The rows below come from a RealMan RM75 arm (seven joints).
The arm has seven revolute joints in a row. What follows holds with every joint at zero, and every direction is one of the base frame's. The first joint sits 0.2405 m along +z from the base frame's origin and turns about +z. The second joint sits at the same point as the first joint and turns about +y. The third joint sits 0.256 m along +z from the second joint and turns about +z. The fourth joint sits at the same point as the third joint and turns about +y. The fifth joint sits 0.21 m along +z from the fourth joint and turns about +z. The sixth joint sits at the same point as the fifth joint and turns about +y. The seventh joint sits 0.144 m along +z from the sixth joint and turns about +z. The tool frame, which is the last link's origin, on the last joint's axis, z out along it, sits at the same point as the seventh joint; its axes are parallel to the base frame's.
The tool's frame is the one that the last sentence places.
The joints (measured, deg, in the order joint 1, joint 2, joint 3, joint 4, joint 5, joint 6, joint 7), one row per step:
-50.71 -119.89 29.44 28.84 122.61 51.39 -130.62
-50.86 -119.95 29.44 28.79 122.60 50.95 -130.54
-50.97 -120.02 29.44 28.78 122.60 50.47 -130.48
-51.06 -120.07 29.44 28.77 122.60 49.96 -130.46
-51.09 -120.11 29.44 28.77 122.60 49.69 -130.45
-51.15 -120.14 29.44 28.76 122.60 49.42 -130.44
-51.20 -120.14 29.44 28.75 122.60 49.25 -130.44
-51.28 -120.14 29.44 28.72 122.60 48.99 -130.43
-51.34 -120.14 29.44 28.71 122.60 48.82 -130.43
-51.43 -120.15 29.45 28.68 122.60 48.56 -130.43
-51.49 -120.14 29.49 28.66 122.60 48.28 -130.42
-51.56 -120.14 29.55 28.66 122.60 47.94 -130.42
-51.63 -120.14 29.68 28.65 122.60 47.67 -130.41
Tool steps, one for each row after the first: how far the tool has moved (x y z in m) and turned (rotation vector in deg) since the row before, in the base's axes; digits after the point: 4 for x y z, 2 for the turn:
0.0006 0.0009 -0.0002 0.26 0.17 0.05
0.0003 0.0009 -0.0001 0.30 0.19 0.11
0.0000 0.0009 0.0001 0.34 0.18 0.17
-0.0001 0.0004 0.0000 0.17 0.09 0.11
0.0001 0.0005 0.0000 0.17 0.09 0.08
0.0001 0.0004 0.0002 0.12 0.06 0.04
0.0002 0.0006 0.0002 0.17 0.10 0.06
0.0002 0.0004 0.0002 0.12 0.06 0.03
0.0003 0.0006 0.0001 0.16 0.09 0.06
0.0000 0.0006 0.0003 0.18 0.14 0.07
0.0001 0.0007 0.0003 0.22 0.17 0.08
0.0003 0.0006 0.0001 0.13 0.20 0.00

